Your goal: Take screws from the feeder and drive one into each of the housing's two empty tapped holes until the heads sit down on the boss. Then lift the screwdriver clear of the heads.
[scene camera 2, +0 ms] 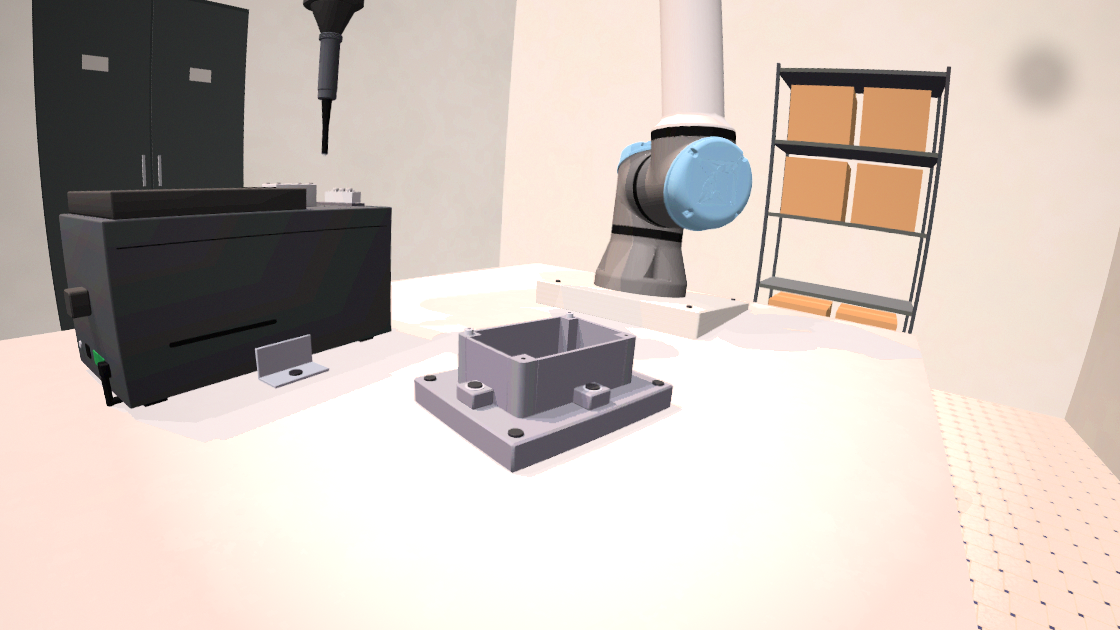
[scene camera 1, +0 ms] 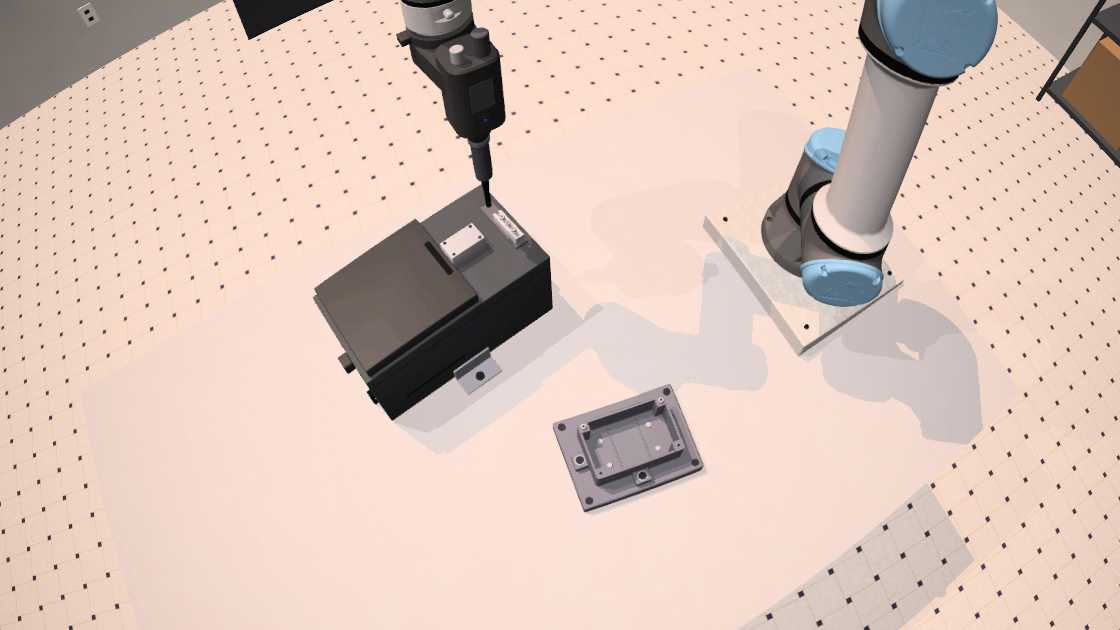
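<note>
The screwdriver [scene camera 1: 488,205] [scene camera 2: 324,152] points down above the rear of the black feeder [scene camera 1: 516,286] [scene camera 2: 258,282]. In the scene camera 2 view its tip is apart from the feeder top, and no screw shows on it. A pale rail with small screws [scene camera 1: 509,225] [scene camera 2: 343,195] lies on the feeder top below the tip. The grey housing [scene camera 1: 639,467] [scene camera 2: 578,379] stands open side up on its base plate. Its two far corner posts carry small pale heads [scene camera 1: 583,427] [scene camera 1: 661,400]; the two near corners show dark holes [scene camera 1: 600,473] [scene camera 1: 679,445].
A white block [scene camera 1: 464,241] stands on the feeder beside the rail. A small metal bracket [scene camera 1: 478,372] [scene camera 2: 293,371] sits at the feeder's side. The arm's base plate [scene camera 1: 800,336] [scene camera 2: 610,306] is behind the housing. A cabinet [scene camera 2: 117,117] and shelf rack [scene camera 2: 853,148] stand in the background.
</note>
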